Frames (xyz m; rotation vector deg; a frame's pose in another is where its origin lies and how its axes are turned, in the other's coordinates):
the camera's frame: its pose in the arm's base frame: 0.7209 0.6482 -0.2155 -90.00 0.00 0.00
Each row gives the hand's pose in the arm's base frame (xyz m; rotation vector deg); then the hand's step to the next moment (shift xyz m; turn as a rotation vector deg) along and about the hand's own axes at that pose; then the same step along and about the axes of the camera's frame.
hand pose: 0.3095 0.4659 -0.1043 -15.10 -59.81 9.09
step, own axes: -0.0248 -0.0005 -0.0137 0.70 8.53 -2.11
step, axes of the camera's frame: -0.0004 0.0270 -0.0087 2.14 2.89 8.05
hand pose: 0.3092 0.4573 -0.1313 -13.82 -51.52 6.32
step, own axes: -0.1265 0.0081 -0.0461 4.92 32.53 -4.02
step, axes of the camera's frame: -0.0420 0.1258 -0.0243 6.39 6.90 31.78
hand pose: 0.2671 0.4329 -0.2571 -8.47 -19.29 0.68
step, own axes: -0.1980 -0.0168 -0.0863 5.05 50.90 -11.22
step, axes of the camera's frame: -0.1586 0.1431 -0.0361 9.13 16.27 48.93
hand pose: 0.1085 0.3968 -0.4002 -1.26 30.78 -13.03
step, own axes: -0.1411 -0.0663 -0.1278 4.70 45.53 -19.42
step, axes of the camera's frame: -0.1968 0.0333 -0.0286 3.54 22.71 44.09
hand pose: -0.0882 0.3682 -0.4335 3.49 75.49 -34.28
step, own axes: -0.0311 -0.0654 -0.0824 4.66 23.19 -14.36
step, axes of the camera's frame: -0.1060 -0.0250 -0.0132 -1.88 14.87 23.26
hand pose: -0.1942 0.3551 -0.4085 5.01 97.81 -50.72
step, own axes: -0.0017 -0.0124 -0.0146 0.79 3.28 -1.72
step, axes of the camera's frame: -0.0172 -0.0086 0.0004 -0.06 2.23 3.06
